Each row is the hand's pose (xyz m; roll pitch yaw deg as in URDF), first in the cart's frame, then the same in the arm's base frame.
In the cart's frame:
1: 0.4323 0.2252 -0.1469 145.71 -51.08 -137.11
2: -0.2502 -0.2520 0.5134 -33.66 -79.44 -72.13
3: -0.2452 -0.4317 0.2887 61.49 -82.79 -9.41
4: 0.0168 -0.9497 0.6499 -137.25 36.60 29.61
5: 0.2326 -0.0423 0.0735 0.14 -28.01 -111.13
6: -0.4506 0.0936 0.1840 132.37 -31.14 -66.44
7: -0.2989 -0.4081 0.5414 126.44 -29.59 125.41
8: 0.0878 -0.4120 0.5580 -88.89 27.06 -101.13
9: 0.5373 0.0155 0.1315 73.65 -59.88 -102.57
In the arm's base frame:
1: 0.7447 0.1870 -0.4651 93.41 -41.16 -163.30
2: -0.1013 0.1940 0.1781 -58.43 -43.88 -114.49
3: -0.2157 0.2663 -0.0759 89.54 -47.02 -101.45
4: -0.6089 -0.2921 -0.1099 -90.30 39.11 -5.84
5: 0.3812 0.1363 -0.3061 -34.61 -10.94 -164.39
6: 0.1647 0.6367 0.1413 117.91 2.93 -128.04
7: -0.2645 0.1699 0.1600 144.38 -64.56 46.29
8: -0.0924 -0.1374 -0.0007 -130.72 39.52 169.73
9: 0.5618 -0.1138 -0.3724 35.09 -33.13 -138.64

